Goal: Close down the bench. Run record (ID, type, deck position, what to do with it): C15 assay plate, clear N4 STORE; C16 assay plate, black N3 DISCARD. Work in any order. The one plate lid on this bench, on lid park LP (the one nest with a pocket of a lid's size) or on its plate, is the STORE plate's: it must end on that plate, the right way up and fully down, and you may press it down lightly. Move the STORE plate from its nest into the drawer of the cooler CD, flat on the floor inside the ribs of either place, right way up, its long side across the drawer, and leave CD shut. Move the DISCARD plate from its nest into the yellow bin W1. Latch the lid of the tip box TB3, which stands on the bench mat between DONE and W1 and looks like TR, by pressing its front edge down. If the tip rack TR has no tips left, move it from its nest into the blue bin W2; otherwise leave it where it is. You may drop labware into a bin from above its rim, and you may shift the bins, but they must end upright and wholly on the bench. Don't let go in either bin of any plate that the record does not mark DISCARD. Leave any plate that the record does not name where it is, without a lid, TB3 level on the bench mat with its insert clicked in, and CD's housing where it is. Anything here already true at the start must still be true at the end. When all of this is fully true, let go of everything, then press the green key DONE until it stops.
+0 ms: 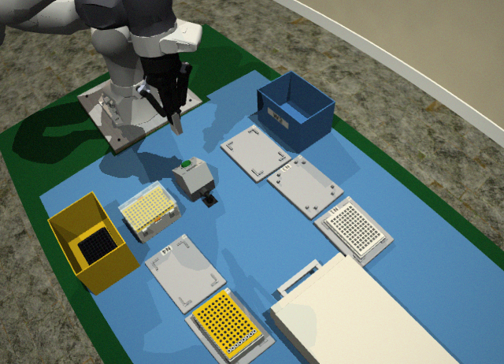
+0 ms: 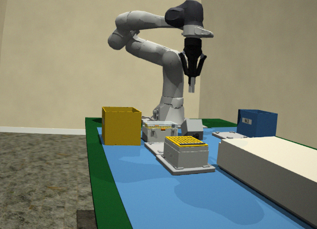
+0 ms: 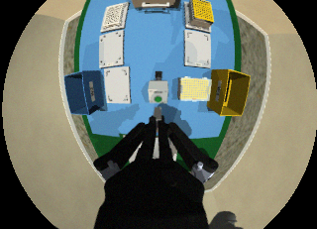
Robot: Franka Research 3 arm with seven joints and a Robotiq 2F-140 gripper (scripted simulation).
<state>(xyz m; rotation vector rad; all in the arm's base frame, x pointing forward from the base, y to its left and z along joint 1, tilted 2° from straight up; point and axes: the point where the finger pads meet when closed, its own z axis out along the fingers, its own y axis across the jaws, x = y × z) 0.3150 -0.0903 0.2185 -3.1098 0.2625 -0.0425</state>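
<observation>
Right now my hand is 16 cm above the green DONE key. From my hand the other things lie so: nest N4 (18 cm ahead, 20 cm to the right, 22 cm below); tip box TB3 (1 cm ahead, 15 cm to the right, 18 cm below); lid park (8 cm ahead, 18 cm to the left, 22 cm below).
</observation>
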